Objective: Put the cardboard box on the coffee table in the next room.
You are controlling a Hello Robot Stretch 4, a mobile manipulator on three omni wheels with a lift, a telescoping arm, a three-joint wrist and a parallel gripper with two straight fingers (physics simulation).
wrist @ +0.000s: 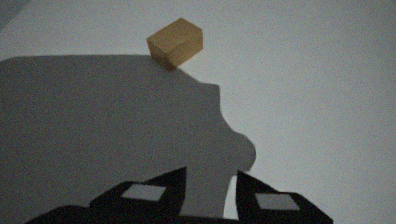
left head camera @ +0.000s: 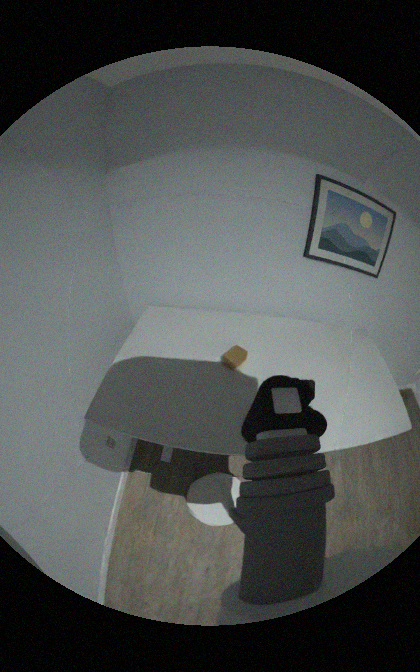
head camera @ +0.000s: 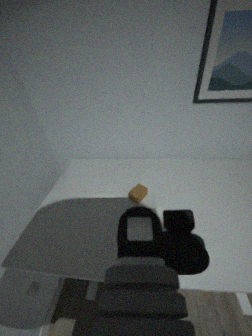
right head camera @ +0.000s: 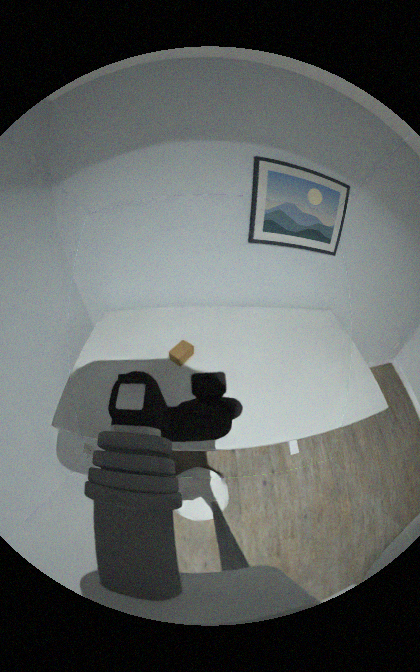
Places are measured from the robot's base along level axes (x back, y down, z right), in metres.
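Pixels of known places: gripper, fingertip midpoint: (wrist: 210,183).
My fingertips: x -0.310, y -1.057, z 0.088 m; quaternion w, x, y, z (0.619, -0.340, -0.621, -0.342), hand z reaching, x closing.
Behind a point stands the place of what it marks.
The cardboard box (head camera: 138,193) {z 0.004, x -0.577, y -0.972 m} (left head camera: 235,356) (right head camera: 181,352) (wrist: 176,43) {z 0.012, x -0.570, y -0.972 m} is small and brown and sits on the white table (head camera: 215,185) {z 0.452, x -0.666, y -0.922 m} (left head camera: 330,355) (right head camera: 285,360) (wrist: 320,80) {z 0.286, x -0.543, y -0.922 m}, left of its middle and at the edge of a dark shadow. My gripper (wrist: 210,183) {z 0.088, x -0.310, y -1.057 m} is open with nothing between the fingers. It is over the table, apart from the box, which shows above and left of the fingertips in the wrist view. In the head views the fingers are hidden behind the dark wrist. The coffee table does not show in these views.
A wall stands close at the table's left end and another behind it, with a framed picture (head camera: 234,55) {z 0.500, x -0.962, y -1.523 m} (left head camera: 351,225) (right head camera: 300,205). The arm's shadow covers the table's front left part. A round white disc (left head camera: 215,515) (right head camera: 197,509) shows low, in front of the table.
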